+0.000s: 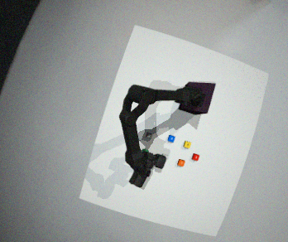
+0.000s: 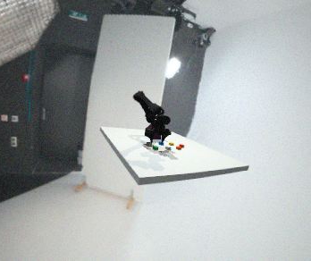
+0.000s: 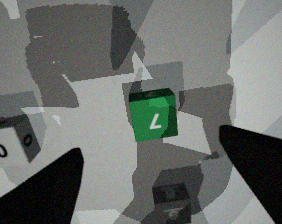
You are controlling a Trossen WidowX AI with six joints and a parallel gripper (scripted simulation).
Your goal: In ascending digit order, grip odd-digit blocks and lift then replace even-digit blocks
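Right now the green block is 3 cm below my gripper tip and 1 cm to the right of it. From my gripper tip the other things lie so: grey block (9 cm behind, 3 cm below, 2 cm to the right); white block (11 cm to the left, 3 cm below, 1 cm behind); blue block (12 cm behind, 10 cm to the left, 3 cm below).
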